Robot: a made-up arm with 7 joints. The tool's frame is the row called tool.
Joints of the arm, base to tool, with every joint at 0 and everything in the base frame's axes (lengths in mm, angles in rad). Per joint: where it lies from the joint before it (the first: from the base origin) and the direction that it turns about. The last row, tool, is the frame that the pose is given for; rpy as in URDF.
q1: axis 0 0 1 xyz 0 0 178.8
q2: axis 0 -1 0 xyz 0 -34.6 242.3
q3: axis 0 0 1 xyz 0 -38.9 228
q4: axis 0 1 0 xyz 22 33 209.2
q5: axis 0 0 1 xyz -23.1 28.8 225
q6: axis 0 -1 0 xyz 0 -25.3 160.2
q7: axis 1 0 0 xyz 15.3 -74.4 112
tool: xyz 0 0 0 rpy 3.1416 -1.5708 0
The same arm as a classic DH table. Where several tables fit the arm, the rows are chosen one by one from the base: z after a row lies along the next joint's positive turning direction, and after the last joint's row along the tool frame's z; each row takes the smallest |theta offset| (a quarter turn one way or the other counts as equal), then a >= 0, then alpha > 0; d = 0 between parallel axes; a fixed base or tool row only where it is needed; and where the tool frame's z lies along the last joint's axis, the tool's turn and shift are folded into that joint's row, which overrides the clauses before.
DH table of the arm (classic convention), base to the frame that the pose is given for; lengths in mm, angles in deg. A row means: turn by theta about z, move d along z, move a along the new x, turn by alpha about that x. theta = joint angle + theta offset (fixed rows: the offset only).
q1: theta_offset 0, d 421.1, a 0, alpha 90
q2: theta_offset 0, d 73.5, a 0, alpha -90
q3: theta_offset 0, d 437.2, a 22, alpha -90
q4: theta_offset 0, d 61.8, a -23.1, alpha 90
q5: theta_offset 0, d 385.2, a 0, alpha 90
q6: theta_offset 90, d 99.7, a 112, alpha 90
q7: theta_offset 0, d 15.3, a 0, alpha 0

